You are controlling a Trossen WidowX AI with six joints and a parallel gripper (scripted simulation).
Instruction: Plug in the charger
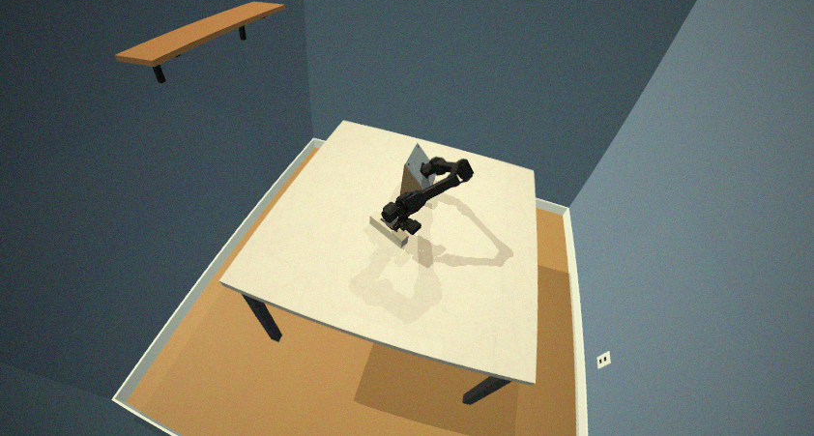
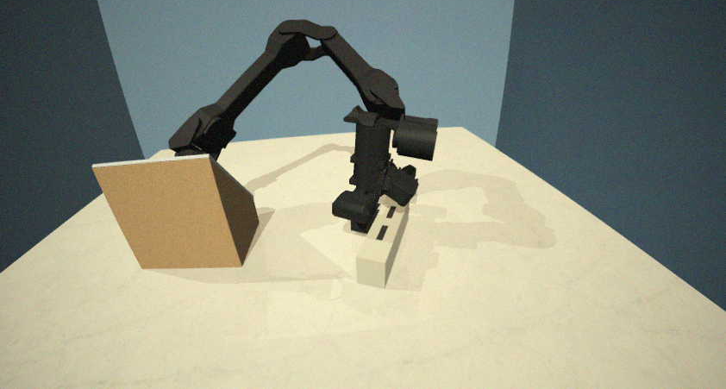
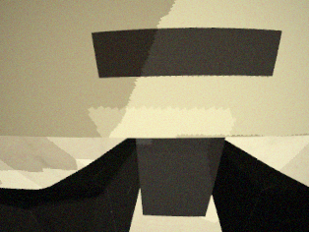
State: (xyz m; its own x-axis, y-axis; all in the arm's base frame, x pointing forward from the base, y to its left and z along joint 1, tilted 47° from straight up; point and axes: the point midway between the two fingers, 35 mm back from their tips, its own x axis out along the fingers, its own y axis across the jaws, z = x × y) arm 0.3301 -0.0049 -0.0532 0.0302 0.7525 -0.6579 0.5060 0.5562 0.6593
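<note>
My gripper tip is now 10 mm short of the black charger, 10 mm to the left of it and 10 mm below it.
</note>
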